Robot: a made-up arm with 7 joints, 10 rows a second.
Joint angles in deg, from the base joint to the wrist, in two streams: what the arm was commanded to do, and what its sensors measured. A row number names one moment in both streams.
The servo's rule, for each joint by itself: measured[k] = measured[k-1] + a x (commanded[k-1-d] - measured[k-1]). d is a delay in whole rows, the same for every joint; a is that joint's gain. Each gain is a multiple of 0.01, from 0.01 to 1. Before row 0 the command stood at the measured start. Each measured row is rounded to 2 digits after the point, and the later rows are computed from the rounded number. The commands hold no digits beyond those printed.
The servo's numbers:
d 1
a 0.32 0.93 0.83 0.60 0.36 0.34 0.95
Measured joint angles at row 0:
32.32 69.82 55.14 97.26 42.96 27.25 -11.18
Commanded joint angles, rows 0 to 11:
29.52 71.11 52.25 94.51 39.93 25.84 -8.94
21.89 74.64 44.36 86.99 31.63 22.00 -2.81
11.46 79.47 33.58 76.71 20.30 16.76 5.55
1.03 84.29 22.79 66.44 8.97 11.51 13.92
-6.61 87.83 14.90 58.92 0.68 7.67 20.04
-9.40 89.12 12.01 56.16 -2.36 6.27 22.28
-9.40 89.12 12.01 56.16 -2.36 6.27 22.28
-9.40 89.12 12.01 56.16 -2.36 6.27 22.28
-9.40 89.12 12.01 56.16 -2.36 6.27 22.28
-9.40 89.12 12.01 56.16 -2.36 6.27 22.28
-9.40 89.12 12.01 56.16 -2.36 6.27 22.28
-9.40 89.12 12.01 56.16 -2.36 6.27 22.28
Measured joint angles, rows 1 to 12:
32.32 69.82 55.14 97.26 42.96 27.25 -11.18
31.42 71.02 52.74 95.61 41.87 26.77 -9.05
28.37 74.39 45.78 90.44 38.18 25.15 -3.12
22.96 79.11 35.65 82.20 31.74 22.30 5.12
15.94 83.93 24.98 72.74 23.54 18.63 13.48
8.72 87.56 16.61 64.45 15.31 14.90 19.71
2.92 89.01 12.79 59.48 8.95 11.97 22.15
-1.02 89.11 12.14 57.49 4.88 10.03 22.27
-3.70 89.12 12.03 56.69 2.27 8.75 22.28
-5.52 89.12 12.01 56.37 0.60 7.91 22.28
-6.76 89.12 12.01 56.24 -0.47 7.35 22.28
-7.60 89.12 12.01 56.19 -1.15 6.98 22.28

